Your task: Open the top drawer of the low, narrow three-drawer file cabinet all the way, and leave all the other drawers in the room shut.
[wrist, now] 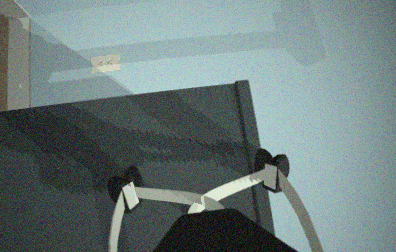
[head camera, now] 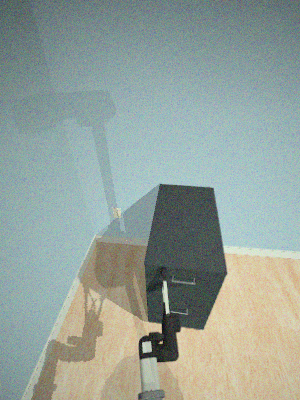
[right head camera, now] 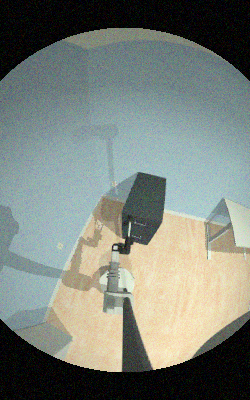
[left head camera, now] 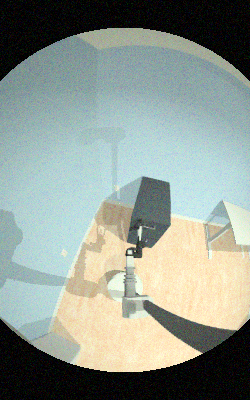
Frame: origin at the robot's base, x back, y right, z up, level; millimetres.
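Where they show: gripper, fingertip midpoint: (wrist: 199,172) (head camera: 163,274) (right head camera: 130,218) (left head camera: 139,222).
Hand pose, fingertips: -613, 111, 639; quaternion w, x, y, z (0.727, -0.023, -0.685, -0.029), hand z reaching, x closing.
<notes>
Each offset is from my fingertips to the top centre of the thing, as dx, dy, dz. "spot": to the spot under its first point. Level surfaces: height alone.
The dark grey file cabinet (head camera: 187,225) (left head camera: 154,200) (right head camera: 146,195) (wrist: 65,145) stands by the back wall. Its front shows two bracket handles in the head view, the upper handle @[spot: +21, +106, -68] (head camera: 184,283) near the top edge and the lower handle @[spot: +55, +100, -342] (head camera: 180,313) below it. No drawer front stands out from the cabinet. The third drawer's handle cannot be made out. My gripper (head camera: 163,274) (wrist: 199,172) is open, its fingertips wide apart in the wrist view, with nothing seen between them. It is at the upper front of the cabinet, left of the upper handle in the head view. Contact cannot be judged.
The left wall stands close beside the cabinet, with a strip of wood floor @[dz -666] (head camera: 112,255) between. A wall outlet @[-783, -261, -209] (head camera: 117,213) (wrist: 106,63) is behind. A white table @[dz +53] (left head camera: 240,220) (right head camera: 240,220) stands to the right. A grey box-like piece (left head camera: 55,345) is at the lower left.
</notes>
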